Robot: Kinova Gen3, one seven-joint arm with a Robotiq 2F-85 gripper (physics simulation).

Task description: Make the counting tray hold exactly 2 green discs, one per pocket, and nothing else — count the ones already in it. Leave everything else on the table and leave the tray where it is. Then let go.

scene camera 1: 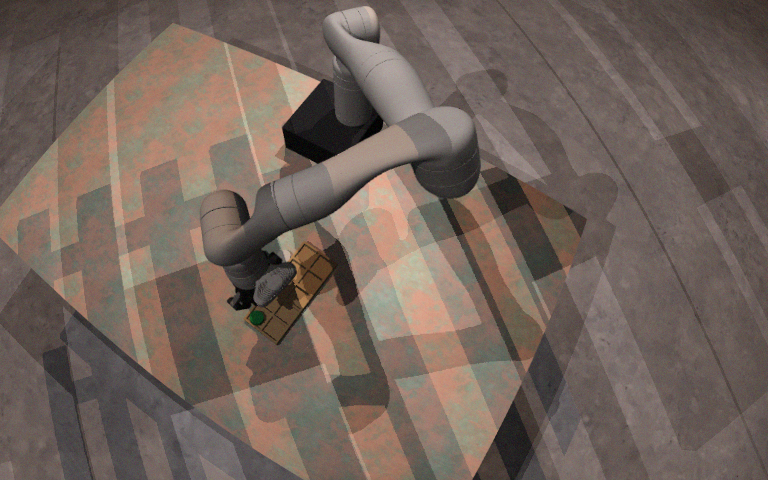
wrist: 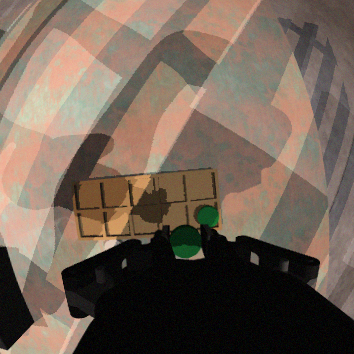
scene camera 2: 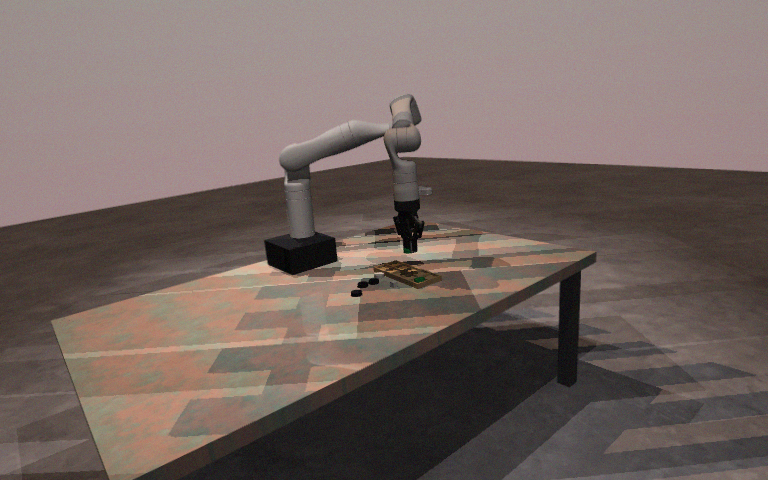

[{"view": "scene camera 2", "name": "my gripper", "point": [410, 251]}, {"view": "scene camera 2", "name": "wooden counting tray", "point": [399, 271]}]
